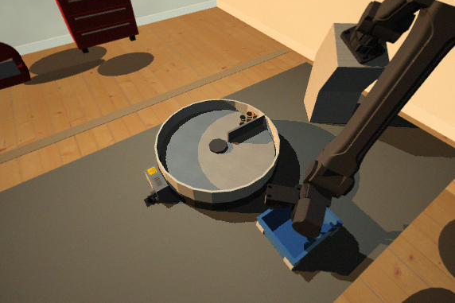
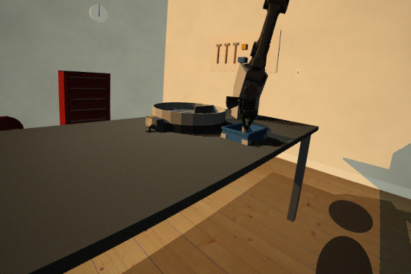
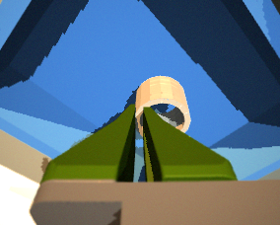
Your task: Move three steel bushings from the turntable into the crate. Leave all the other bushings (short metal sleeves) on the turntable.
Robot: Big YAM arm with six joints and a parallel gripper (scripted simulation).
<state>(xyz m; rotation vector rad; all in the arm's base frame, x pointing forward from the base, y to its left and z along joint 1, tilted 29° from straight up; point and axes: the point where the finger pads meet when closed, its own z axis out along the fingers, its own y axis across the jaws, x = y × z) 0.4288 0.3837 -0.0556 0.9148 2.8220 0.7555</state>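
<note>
Right now the blue crate is 3 cm below my hand, 1 cm to the right of it and 1 cm behind it. Also, from my hand: round turntable: 35 cm to the right, 11 cm ahead.
</note>
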